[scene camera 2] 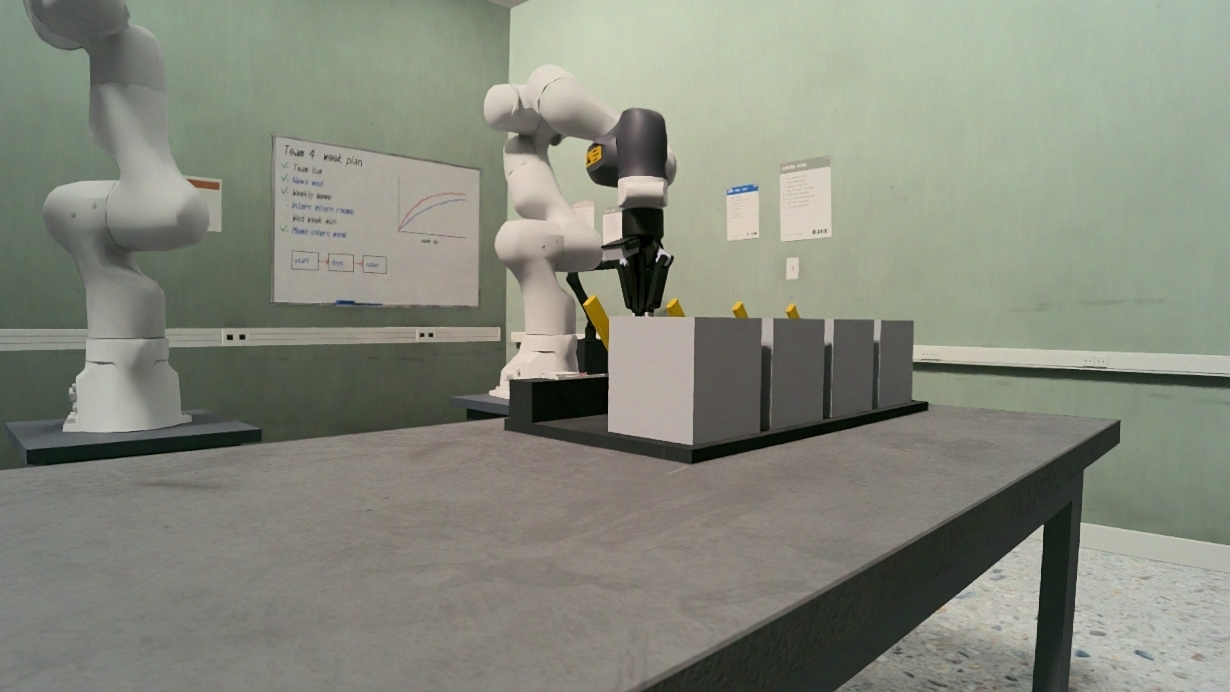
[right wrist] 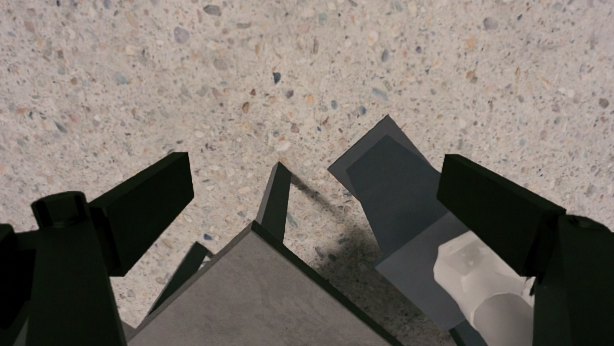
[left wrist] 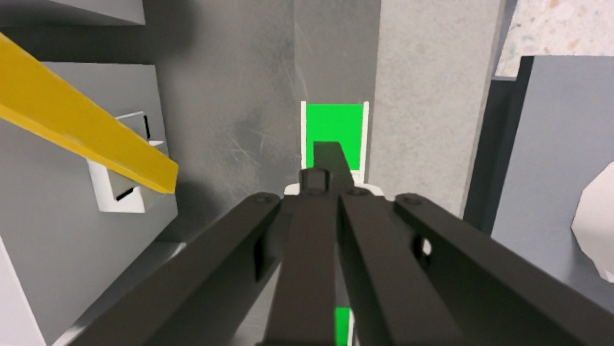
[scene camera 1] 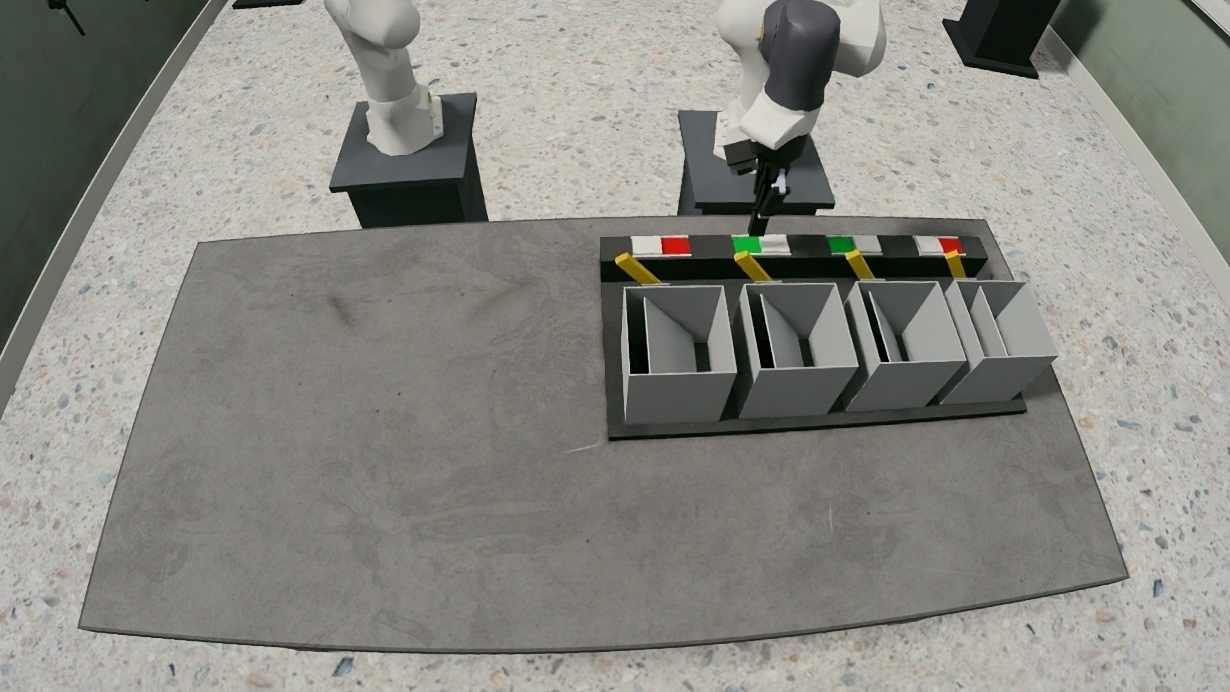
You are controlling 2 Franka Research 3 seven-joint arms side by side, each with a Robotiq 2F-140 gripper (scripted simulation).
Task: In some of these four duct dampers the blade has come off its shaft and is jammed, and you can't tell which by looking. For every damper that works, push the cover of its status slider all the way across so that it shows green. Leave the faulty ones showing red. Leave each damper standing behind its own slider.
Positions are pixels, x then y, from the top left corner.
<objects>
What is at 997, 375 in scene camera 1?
A damper.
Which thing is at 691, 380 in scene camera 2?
A damper.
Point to a damper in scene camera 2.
At 893, 339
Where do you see a damper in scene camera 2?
At 849, 344
</objects>
